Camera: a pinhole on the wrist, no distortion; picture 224 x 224 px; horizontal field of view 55.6 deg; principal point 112.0 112.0 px. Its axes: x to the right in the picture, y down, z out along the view. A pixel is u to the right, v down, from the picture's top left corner.
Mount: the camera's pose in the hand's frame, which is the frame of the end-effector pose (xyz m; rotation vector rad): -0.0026 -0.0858 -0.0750 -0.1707 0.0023 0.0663
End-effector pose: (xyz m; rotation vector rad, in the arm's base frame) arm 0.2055 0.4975 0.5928 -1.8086 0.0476 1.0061
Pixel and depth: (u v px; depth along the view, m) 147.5 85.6 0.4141
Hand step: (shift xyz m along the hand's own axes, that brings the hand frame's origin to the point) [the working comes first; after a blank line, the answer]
In the camera's frame: 0.0692 -0.0515 0.4141

0.0685 -0.0615 0.3413
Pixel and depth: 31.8 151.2 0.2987
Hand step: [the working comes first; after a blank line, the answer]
In the camera's frame: -0.1128 0.0551 0.2987

-0.1198 0.0117 0.2109
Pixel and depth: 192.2 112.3 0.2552
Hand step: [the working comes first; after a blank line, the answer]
In the camera's frame: 0.0963 0.0004 0.2552

0.0927 -0.0358 0.1757
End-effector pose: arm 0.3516 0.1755 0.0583 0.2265 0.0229 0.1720
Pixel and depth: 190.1 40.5 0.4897
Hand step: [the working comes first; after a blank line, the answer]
In the camera's frame: 0.1800 -0.1648 0.4897

0.1863 -0.1529 0.4341
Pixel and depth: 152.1 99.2 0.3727
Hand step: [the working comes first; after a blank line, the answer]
In the camera's frame: 0.0704 -0.0225 0.3727

0.0678 -0.0400 0.2955
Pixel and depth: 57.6 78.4 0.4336
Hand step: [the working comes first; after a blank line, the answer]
In the camera's frame: -0.1110 -0.0686 0.4336

-0.1103 -0.0869 0.3648
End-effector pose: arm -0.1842 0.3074 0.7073 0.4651 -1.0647 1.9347
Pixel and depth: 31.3 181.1 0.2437
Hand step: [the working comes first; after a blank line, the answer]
In the camera's frame: -0.0926 0.0793 0.2437

-0.1010 0.0274 0.1524
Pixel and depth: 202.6 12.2 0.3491
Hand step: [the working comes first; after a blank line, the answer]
In the camera's frame: 0.1489 -0.1640 0.3491

0.1556 -0.1780 0.2957
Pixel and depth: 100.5 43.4 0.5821
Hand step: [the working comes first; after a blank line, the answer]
In the camera's frame: -0.0315 -0.1880 0.5821

-0.0236 -0.1739 0.5308
